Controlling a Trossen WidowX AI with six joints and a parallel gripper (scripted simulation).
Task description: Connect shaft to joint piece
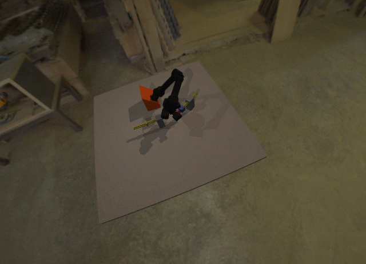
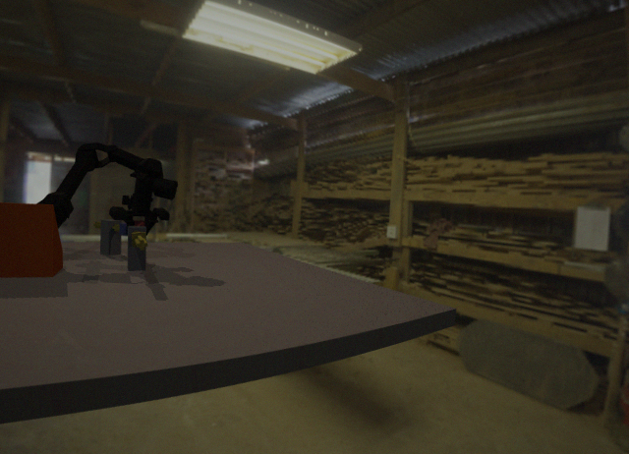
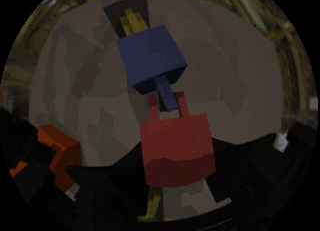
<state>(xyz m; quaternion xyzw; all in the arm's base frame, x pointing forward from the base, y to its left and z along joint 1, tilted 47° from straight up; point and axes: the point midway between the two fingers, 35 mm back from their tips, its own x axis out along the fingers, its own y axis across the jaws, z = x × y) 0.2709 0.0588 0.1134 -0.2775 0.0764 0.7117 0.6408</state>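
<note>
The red square joint piece lies 10 mm to the left of my gripper tip and 30 mm above it.
</note>
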